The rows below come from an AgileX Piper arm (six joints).
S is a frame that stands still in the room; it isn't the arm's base.
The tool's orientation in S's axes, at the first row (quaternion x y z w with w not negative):
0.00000, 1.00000, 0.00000, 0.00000
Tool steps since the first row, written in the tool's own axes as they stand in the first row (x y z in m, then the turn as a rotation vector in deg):
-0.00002, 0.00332, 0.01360, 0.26, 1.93, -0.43
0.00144, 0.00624, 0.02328, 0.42, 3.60, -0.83
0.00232, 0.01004, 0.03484, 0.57, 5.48, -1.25
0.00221, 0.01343, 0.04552, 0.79, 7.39, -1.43
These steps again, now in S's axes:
0.00002, 0.00332, -0.01360, -0.26, 1.93, 0.43
-0.00144, 0.00624, -0.02328, -0.42, 3.60, 0.83
-0.00232, 0.01004, -0.03484, -0.57, 5.48, 1.25
-0.00221, 0.01343, -0.04552, -0.79, 7.39, 1.43

